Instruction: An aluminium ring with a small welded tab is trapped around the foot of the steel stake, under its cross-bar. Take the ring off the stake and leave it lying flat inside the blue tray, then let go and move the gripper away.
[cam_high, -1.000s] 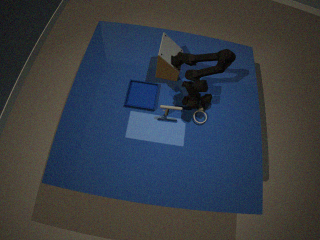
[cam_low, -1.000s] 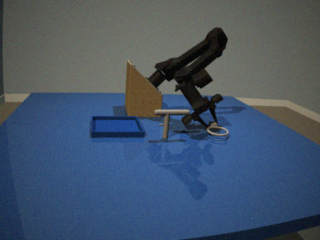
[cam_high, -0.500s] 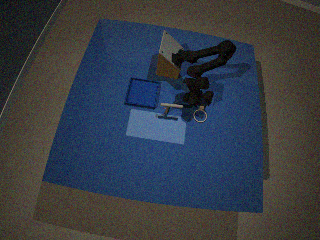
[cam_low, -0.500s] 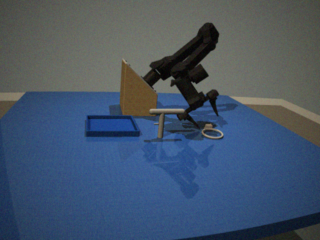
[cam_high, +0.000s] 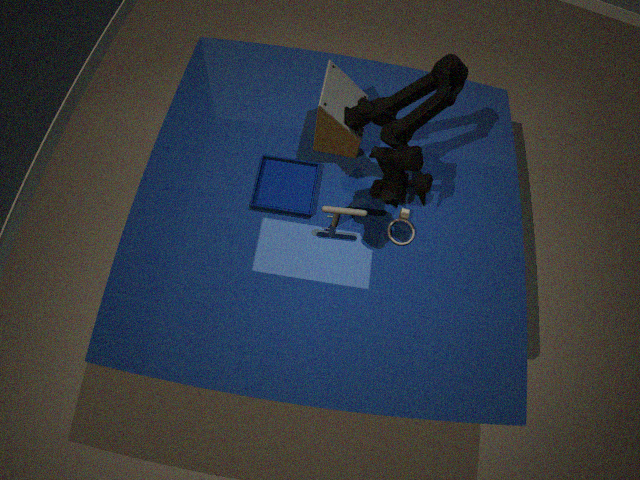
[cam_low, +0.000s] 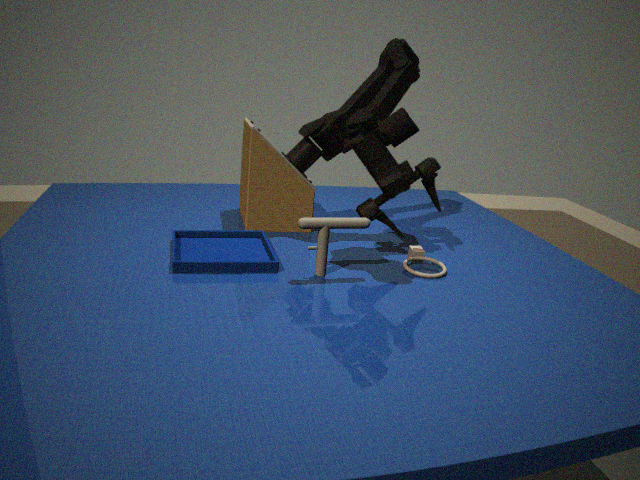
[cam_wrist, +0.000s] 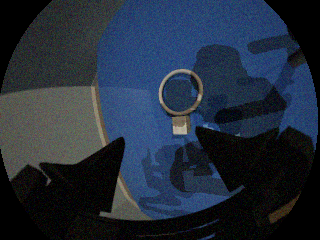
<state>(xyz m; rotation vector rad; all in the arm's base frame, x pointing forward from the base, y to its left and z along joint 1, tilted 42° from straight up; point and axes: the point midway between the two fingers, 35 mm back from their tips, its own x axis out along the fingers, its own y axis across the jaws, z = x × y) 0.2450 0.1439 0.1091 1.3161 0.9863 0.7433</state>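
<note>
My gripper tip is 70 mm above the aluminium ring, 50 mm short of it and 10 mm to the left of it. Round my gripper tip: blue tray: 380 mm to the right, 70 mm below, 70 mm behind.
</note>
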